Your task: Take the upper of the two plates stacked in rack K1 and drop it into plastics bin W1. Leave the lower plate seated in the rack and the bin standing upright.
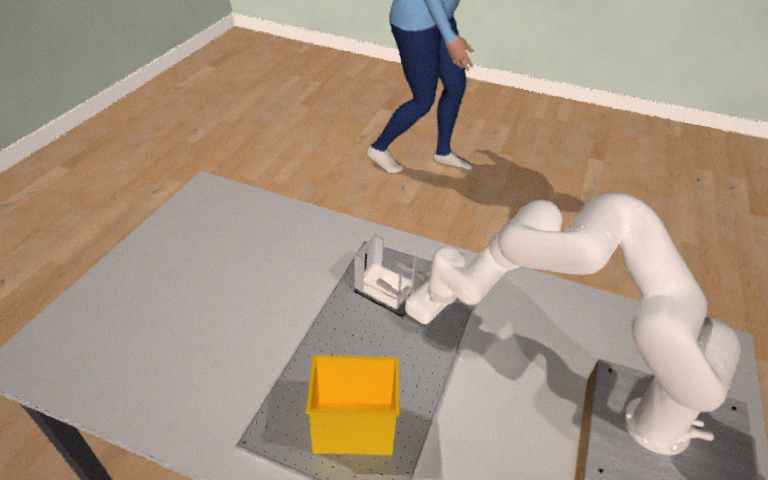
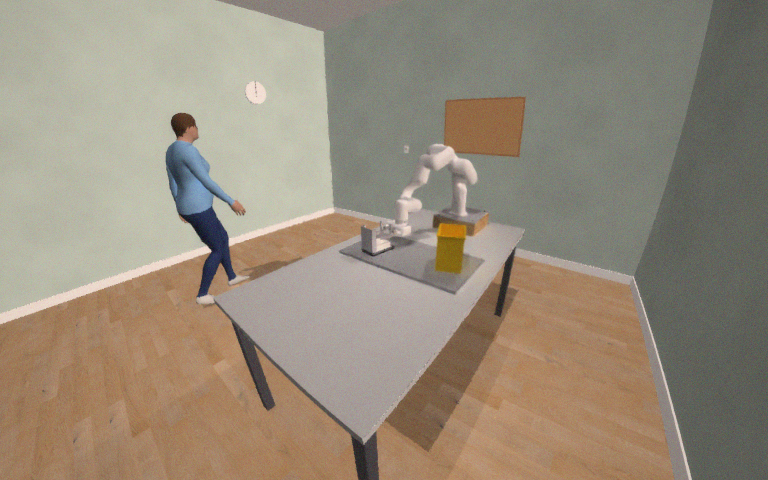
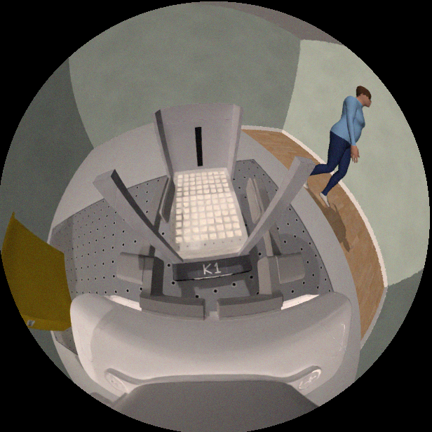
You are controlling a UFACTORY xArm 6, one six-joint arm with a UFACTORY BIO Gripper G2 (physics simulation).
Labels:
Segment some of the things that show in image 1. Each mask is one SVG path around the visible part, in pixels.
My gripper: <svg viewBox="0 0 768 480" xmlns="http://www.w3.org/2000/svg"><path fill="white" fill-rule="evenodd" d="M376 280L376 284L386 291L390 291L402 300L406 299L406 313L423 324L429 323L446 305L456 300L447 304L435 301L431 303L429 301L427 289L430 271L427 269L423 272L416 269L416 275L423 279L423 281L414 289L406 286L401 293L383 279L378 278ZM398 262L397 266L409 274L413 272L411 265L403 260Z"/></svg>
A yellow plastics bin W1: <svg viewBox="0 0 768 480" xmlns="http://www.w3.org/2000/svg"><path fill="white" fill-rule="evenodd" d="M313 355L306 414L309 414L313 453L392 455L396 417L400 416L399 357Z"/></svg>

